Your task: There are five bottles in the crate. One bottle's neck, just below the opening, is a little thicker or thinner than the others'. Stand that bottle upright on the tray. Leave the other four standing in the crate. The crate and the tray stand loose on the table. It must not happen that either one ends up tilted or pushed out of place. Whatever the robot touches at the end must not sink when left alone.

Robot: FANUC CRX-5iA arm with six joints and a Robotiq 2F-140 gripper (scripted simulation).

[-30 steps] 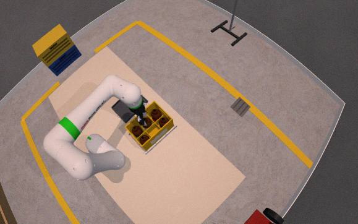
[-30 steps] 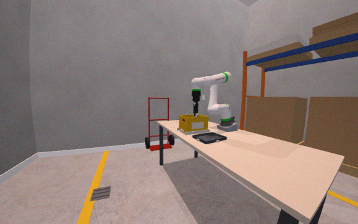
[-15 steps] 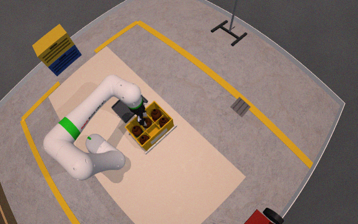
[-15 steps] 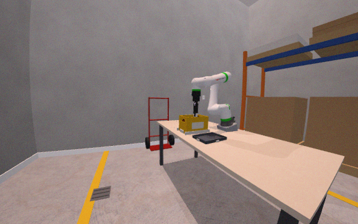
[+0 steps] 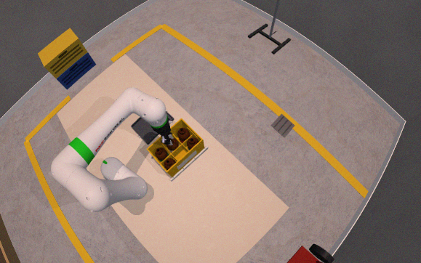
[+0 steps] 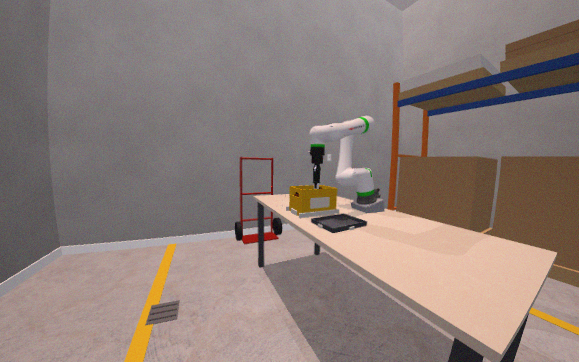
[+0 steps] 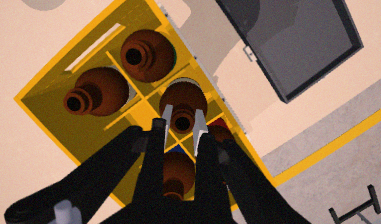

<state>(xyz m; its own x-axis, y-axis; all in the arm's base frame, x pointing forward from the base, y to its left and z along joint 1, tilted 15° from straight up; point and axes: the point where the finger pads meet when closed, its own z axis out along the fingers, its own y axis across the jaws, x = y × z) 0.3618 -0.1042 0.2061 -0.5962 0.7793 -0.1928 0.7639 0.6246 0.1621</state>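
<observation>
The brown bottle lies 9 cm below my hand. From my hand the other things lie so: yellow crate: 1 cm behind, 4 cm to the right, 9 cm below; dark tray: 3 cm ahead, 25 cm to the left, 16 cm below.
</observation>
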